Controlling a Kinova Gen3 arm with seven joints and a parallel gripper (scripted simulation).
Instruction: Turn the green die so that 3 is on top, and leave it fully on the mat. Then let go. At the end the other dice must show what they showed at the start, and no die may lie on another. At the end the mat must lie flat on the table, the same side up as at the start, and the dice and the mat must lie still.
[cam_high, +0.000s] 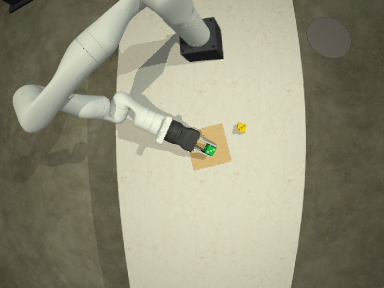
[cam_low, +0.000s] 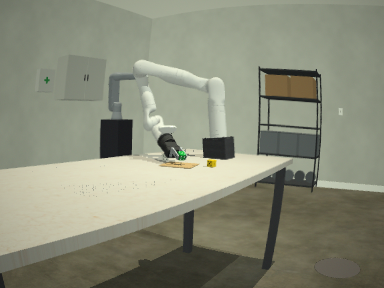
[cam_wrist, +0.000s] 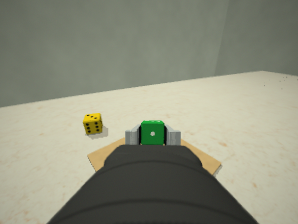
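The green die lies right at my hand. From my hand the other things lie so: white die 110 mm behind, 140 mm to the right, 30 mm below; yellow die 60 mm behind, 120 mm to the left, 30 mm below; tan mat 10 mm to the right, 40 mm below.
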